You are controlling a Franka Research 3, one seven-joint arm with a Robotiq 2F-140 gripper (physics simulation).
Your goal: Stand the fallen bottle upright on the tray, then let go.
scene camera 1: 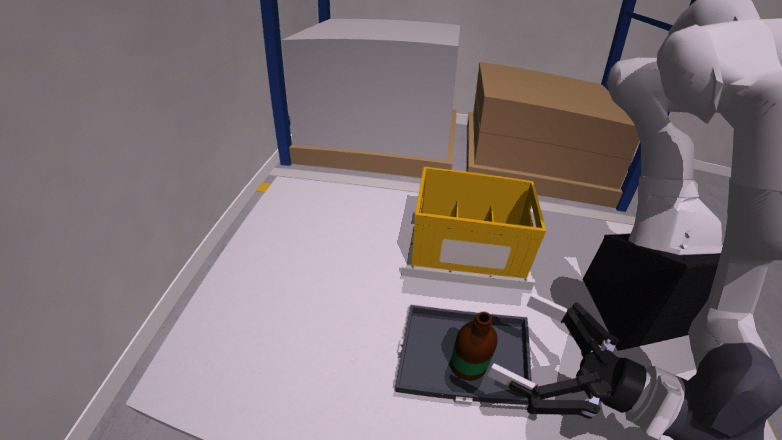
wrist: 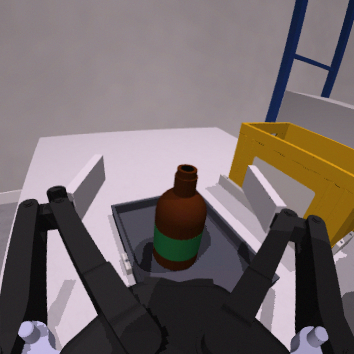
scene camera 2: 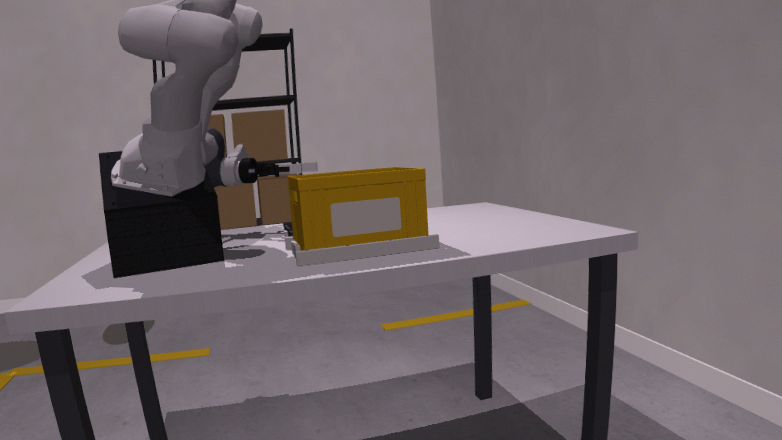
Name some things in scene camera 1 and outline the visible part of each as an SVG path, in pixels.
My gripper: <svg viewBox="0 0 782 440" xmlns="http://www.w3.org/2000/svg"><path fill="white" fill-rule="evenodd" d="M532 293L526 306L561 322L561 324L564 323L579 346L583 359L581 360L576 378L535 386L535 383L495 363L491 367L488 376L527 397L527 412L529 414L580 415L591 419L600 411L599 401L621 413L632 409L645 385L647 374L645 367L628 358L619 358L614 355L613 350L619 343L619 339L608 333L579 303L575 302L571 308L566 309ZM590 398L586 400L541 400L585 391Z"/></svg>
A brown bottle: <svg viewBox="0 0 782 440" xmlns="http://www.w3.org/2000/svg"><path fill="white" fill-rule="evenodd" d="M488 312L479 312L474 321L470 321L462 326L457 334L450 367L452 372L460 379L472 381L481 378L493 357L498 337L495 329L491 326L492 316Z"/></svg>
